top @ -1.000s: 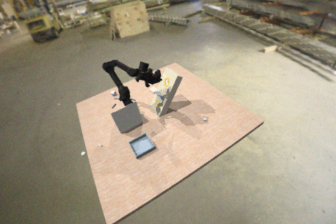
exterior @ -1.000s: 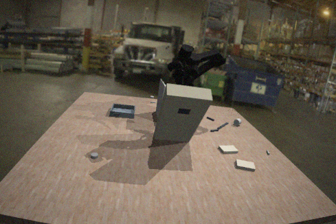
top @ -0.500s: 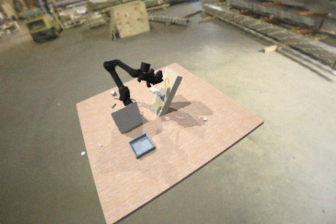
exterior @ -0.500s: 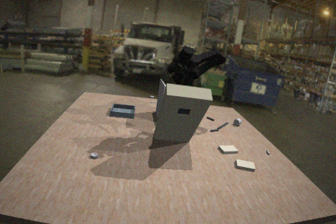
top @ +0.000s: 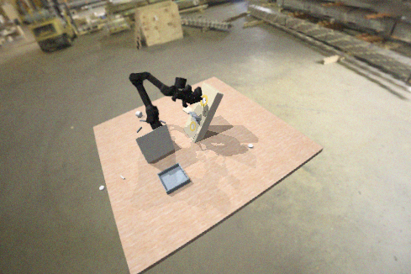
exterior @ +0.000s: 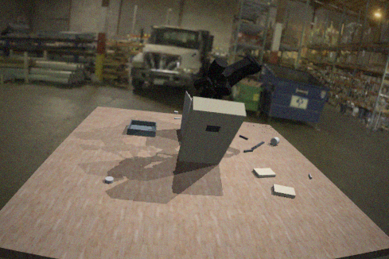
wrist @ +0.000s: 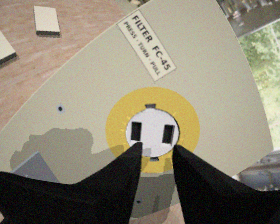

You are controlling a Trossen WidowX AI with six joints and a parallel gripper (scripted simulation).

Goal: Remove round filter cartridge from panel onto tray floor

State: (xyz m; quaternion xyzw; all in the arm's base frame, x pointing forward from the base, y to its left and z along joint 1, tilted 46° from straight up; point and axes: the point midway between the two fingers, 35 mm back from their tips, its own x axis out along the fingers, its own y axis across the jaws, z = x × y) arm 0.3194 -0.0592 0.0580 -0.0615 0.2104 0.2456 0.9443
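The round filter cartridge is 30 mm ahead of my gripper tip and 20 mm below it. The rest, counted from my gripper tip: beige service panel 100 mm below, 10 mm behind; then blue-grey tray 400 mm behind, 280 mm to the right, 250 mm below.
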